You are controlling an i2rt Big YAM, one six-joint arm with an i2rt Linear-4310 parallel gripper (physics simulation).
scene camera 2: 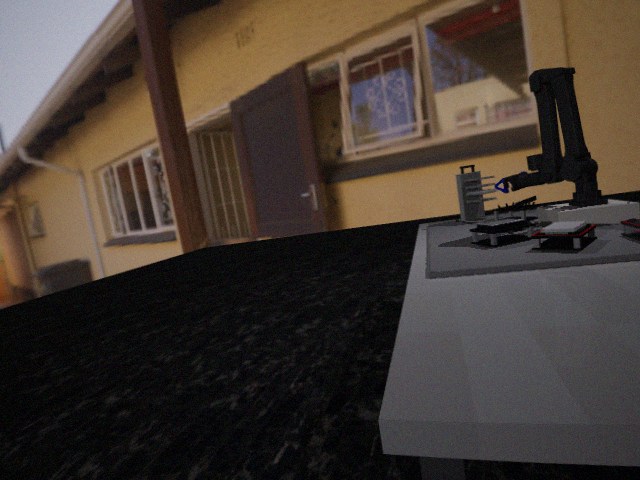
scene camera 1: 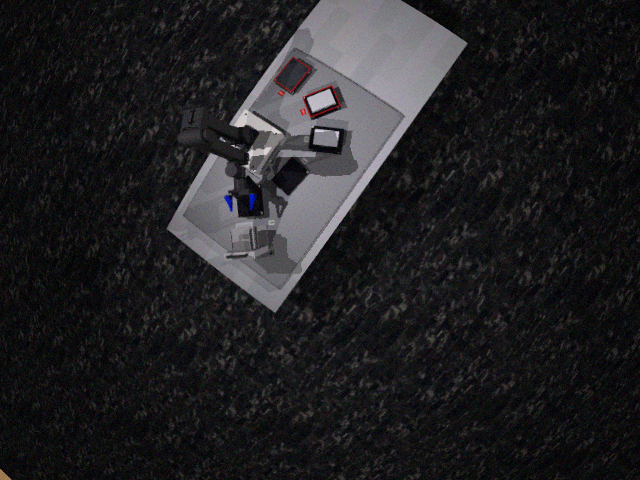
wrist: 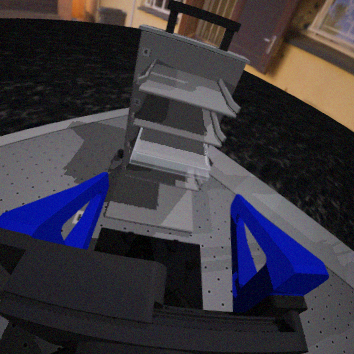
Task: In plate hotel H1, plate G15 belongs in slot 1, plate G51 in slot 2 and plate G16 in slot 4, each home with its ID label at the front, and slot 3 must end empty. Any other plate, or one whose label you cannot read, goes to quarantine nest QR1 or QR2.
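Places are measured from the arm's base along level axes (x right, y back, z down), in millimetres.
Pixels of known places: gripper, fingertip midpoint: [scene camera 2: 502, 184] [scene camera 1: 241, 211] [wrist: 171, 189]; arm's base, origin of the base link: [scene camera 2: 587, 204] [scene camera 1: 247, 138].
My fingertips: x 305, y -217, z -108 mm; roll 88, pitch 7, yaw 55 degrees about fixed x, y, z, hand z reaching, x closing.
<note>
Ahead of a thing's pixels: the offset from my fingertips to its top centre. "spot": to the spot under its first point.
Plate hotel H1 [scene camera 1: 242, 238] [scene camera 2: 469, 198] [wrist: 185, 52] stands upright, its shelves facing me. In the wrist view a pale, clear-looking plate {dx +96, dy -72, dz +18 mm} [wrist: 170, 154] lies low in it, below two shelves without a plate, apparently in slot 2. No plate ID is readable. My gripper [scene camera 1: 241, 203] [scene camera 2: 501, 186] [wrist: 171, 189] is open and empty, in front of the hotel and above a black stand [scene camera 1: 246, 211] [wrist: 180, 267]. A white plate {dx -669, dy +0, dz +114 mm} [scene camera 1: 321, 100] [scene camera 2: 564, 227] sits on a red-edged quarantine nest {spot: dx -582, dy -3, dz +129 mm} [scene camera 1: 312, 115]. The other red-edged nest {dx -717, dy +214, dz +122 mm} [scene camera 1: 293, 75] bears no visible plate.
Another pale plate {dx -515, dy -131, dz +104 mm} [scene camera 1: 326, 137] sits on a black nest {dx -515, dy -131, dz +108 mm} [scene camera 1: 326, 150] between the quarantine nests and the hotel. A black tilted stand [scene camera 1: 290, 176] lies beside the white arm base [scene camera 1: 268, 128]. The hotel has a black top handle {spot: dx +154, dy -117, dz -109 mm} [wrist: 204, 15] [scene camera 2: 467, 166].
</note>
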